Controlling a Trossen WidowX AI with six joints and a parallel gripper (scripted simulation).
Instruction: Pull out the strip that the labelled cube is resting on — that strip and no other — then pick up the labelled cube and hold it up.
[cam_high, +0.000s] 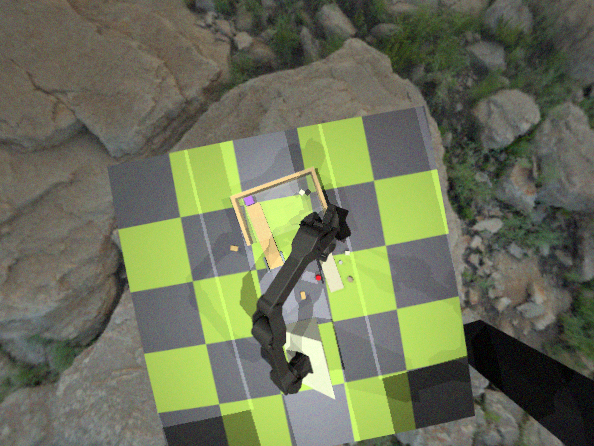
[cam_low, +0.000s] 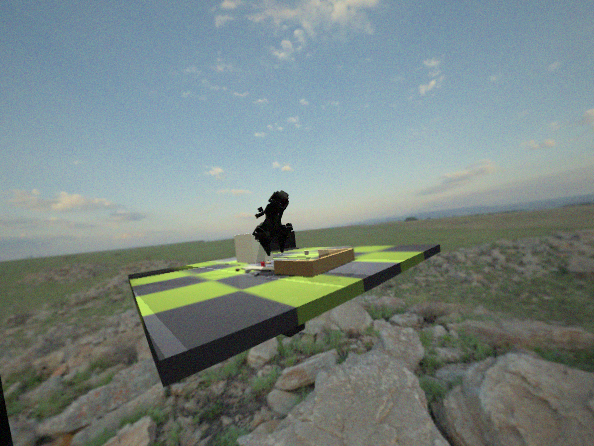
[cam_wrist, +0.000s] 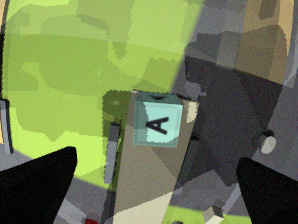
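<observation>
Now: gripper tip 5 cm above the labelled cube and 1 cm short of it. From my gripper tip the other things lie so: pale strip 10 cm behind, 7 cm below, 1 cm to the right; red piece 16 cm behind, 6 cm below, 4 cm to the left.
</observation>
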